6 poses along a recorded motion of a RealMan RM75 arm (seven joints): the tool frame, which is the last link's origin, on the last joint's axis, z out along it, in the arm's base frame.
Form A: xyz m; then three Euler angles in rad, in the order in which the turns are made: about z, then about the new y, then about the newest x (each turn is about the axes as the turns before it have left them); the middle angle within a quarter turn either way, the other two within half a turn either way.
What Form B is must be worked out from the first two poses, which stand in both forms.
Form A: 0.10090, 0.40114, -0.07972, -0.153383, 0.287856, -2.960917
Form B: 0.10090, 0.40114, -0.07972, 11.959, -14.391, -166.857
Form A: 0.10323, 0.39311, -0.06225, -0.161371, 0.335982, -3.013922
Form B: 0.10323, 0.39311, -0.06225, 12.161, -17.596, -169.225
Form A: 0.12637, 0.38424, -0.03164, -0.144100, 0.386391, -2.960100
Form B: 0.12637, 0.38424, -0.03164, 12.818, -19.932, -165.722
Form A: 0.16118, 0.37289, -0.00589, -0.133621, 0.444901, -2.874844
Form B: 0.16118, 0.37289, -0.00589, 15.074, -22.107, -160.021
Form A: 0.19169, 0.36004, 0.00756, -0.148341, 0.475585, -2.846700
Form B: 0.19169, 0.36004, 0.00756, 17.251, -22.975, -157.509
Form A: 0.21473, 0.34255, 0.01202, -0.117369, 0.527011, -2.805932
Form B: 0.21473, 0.34255, 0.01202, 17.770, -25.661, -154.874
